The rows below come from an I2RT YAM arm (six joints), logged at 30 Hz.
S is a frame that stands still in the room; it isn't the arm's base.
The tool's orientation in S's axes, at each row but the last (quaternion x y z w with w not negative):
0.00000 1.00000 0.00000 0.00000
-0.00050 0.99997 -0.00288 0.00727
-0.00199 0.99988 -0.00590 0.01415
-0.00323 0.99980 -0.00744 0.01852
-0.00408 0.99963 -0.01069 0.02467
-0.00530 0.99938 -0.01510 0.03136
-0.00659 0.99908 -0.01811 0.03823
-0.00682 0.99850 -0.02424 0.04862
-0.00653 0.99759 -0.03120 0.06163
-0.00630 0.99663 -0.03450 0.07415
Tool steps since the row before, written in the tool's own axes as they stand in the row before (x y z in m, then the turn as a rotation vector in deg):
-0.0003 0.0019 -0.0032 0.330 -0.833 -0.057
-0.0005 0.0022 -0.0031 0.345 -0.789 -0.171
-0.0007 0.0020 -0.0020 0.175 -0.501 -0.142
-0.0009 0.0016 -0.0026 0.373 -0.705 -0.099
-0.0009 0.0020 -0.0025 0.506 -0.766 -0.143
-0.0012 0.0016 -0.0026 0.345 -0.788 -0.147
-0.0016 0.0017 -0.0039 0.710 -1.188 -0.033
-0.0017 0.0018 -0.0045 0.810 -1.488 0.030
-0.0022 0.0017 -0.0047 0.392 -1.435 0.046
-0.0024 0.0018 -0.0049 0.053 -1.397 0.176
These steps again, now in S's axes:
0.0003 0.0019 0.0032 -0.330 -0.833 0.057
0.0005 0.0022 0.0031 -0.347 -0.788 0.171
0.0006 0.0020 0.0020 -0.177 -0.500 0.143
0.0008 0.0016 0.0026 -0.372 -0.706 0.096
0.0008 0.0021 0.0025 -0.507 -0.767 0.134
0.0010 0.0017 0.0026 -0.346 -0.787 0.149
0.0013 0.0019 0.0039 -0.696 -1.196 0.022
0.0012 0.0020 0.0045 -0.786 -1.500 -0.035
0.0016 0.0020 0.0048 -0.370 -1.442 -0.003
0.0016 0.0022 0.0051 -0.016 -1.406 -0.084

